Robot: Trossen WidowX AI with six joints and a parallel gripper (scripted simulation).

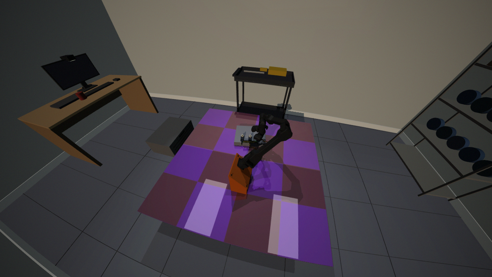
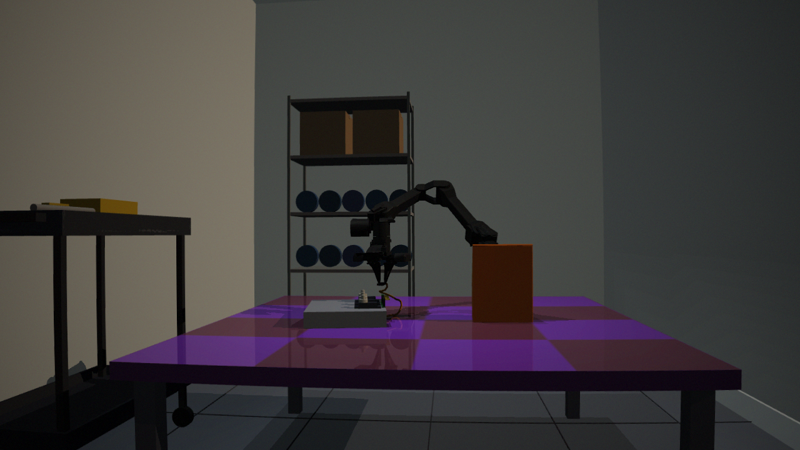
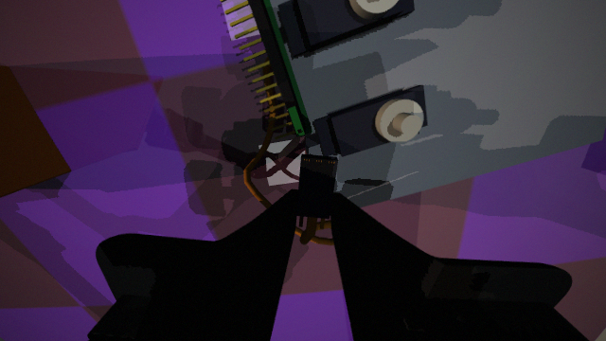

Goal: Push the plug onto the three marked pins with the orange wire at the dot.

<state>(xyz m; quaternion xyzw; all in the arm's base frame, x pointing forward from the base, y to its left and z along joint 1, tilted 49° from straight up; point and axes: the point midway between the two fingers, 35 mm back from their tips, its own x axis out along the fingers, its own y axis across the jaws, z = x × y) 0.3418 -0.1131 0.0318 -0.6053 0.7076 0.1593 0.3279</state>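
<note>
My gripper tip is now 4 cm to the right of the green band and 3 cm above it.
</note>
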